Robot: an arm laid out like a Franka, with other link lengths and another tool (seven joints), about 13 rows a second.
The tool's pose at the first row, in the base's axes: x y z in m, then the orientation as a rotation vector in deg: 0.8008 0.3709 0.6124 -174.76 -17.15 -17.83
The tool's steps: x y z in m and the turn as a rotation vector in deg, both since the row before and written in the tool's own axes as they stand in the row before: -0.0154 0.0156 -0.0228 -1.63 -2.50 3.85; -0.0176 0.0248 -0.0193 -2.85 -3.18 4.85; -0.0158 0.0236 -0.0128 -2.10 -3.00 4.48; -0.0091 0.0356 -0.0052 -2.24 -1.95 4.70; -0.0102 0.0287 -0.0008 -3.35 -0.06 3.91; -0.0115 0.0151 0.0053 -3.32 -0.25 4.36
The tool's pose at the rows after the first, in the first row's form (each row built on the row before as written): 0.7847 0.3509 0.6309 -177.05 -11.22 -14.18; 0.7676 0.3233 0.6465 179.09 3.47 9.47; 0.7514 0.2992 0.6579 177.35 -3.69 4.82; 0.7405 0.2643 0.6641 175.03 -10.99 1.87; 0.7268 0.2372 0.6669 171.27 -16.71 1.67; 0.7126 0.2240 0.6633 167.30 -22.90 1.24
